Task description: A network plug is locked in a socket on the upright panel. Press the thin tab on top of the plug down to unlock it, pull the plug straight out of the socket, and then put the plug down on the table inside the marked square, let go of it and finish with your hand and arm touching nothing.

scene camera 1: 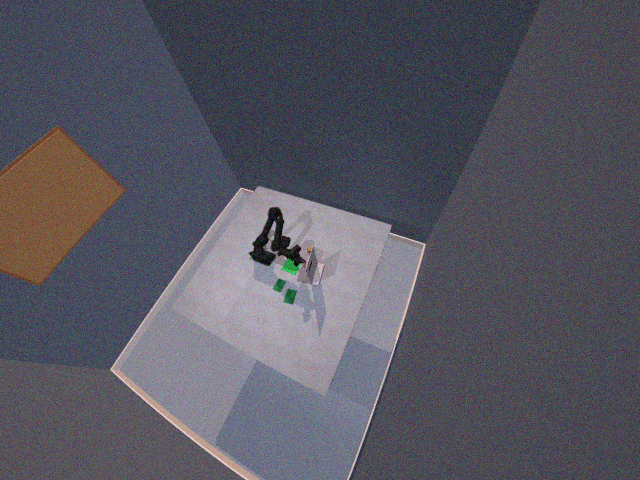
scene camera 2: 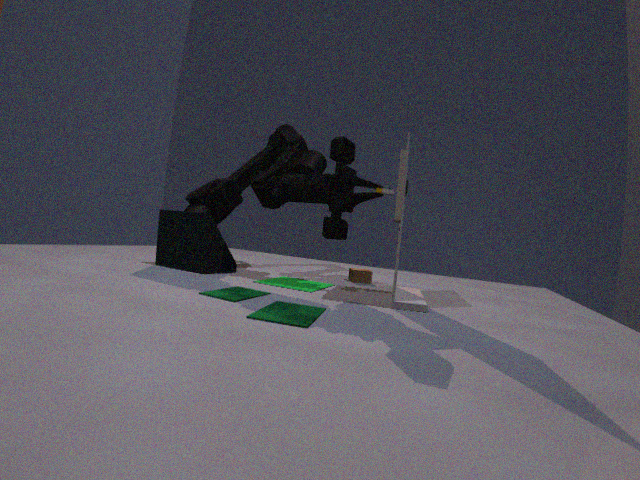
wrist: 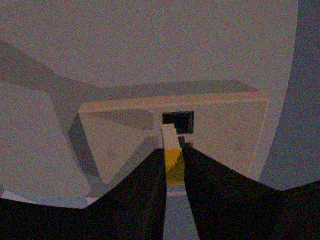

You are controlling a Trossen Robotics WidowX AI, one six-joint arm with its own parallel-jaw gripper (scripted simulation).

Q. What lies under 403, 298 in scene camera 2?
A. An upright panel.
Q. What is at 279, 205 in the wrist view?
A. The gripper.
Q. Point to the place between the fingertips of the gripper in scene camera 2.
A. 383, 191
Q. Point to a network plug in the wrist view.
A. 174, 161
